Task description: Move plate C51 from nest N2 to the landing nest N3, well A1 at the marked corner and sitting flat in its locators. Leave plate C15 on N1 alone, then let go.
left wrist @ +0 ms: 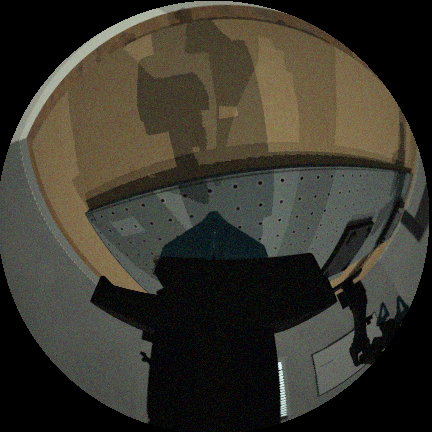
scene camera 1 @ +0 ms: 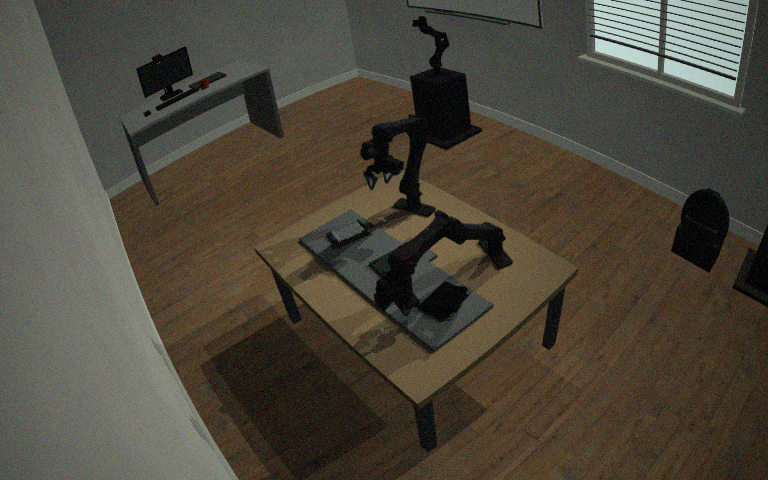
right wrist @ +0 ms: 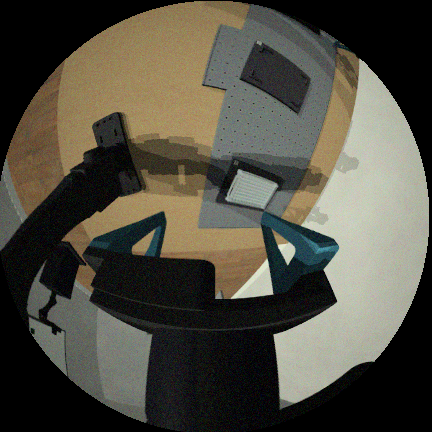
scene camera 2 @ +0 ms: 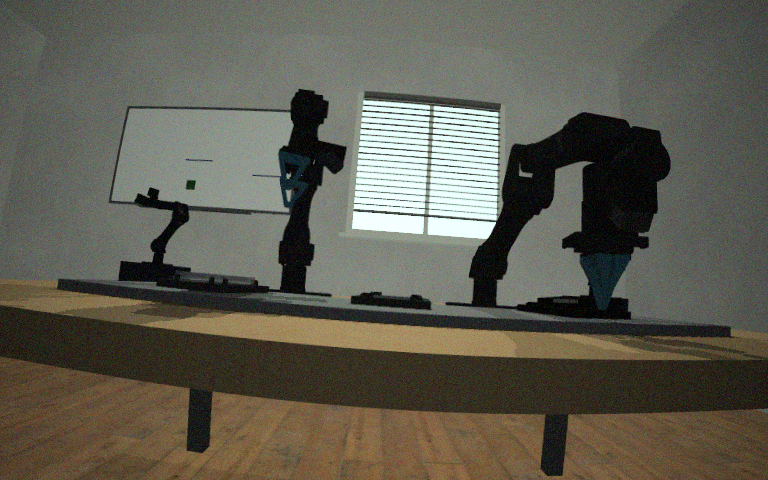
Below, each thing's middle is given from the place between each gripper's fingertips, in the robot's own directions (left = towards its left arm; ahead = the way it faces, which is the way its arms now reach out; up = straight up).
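The pale gridded tray [right wrist: 247, 188] is 17 cm behind my left hand and 58 cm to the right of it.
Relative to the pale gridded tray, my right gripper is 180 mm above, 160 mm short of it and 70 mm to the left of it.
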